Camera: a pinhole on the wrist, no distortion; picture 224 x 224 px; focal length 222.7 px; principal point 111.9 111.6 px. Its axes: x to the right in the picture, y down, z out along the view. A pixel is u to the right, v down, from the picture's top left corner.
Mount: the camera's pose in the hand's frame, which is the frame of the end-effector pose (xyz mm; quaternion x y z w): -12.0 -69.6 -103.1 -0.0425 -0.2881 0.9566 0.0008
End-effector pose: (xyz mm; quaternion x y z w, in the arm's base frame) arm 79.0 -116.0 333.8 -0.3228 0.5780 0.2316 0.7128
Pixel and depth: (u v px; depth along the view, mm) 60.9 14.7 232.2
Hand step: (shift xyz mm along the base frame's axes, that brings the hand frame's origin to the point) 186.1 29.6 21.4
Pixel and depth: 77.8 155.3 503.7
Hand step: 489.4 -102.2 90.8
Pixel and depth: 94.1 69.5 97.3
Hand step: 65.4 -81.8 31.7
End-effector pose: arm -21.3 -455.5 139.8 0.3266 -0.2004 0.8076 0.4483
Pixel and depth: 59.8 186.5 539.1
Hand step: 505.9 156.5 248.2
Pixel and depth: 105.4 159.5 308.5
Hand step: 303.5 64.7 73.0
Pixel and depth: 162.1 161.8 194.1
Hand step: 218.9 49.2 -21.8
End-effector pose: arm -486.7 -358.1 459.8 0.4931 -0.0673 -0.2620 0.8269
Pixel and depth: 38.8 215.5 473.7
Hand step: -164.1 -391.2 -366.3
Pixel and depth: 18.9 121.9 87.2
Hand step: -19.0 -31.2 -121.4
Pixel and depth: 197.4 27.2 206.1
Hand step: -174.7 -70.7 -29.7
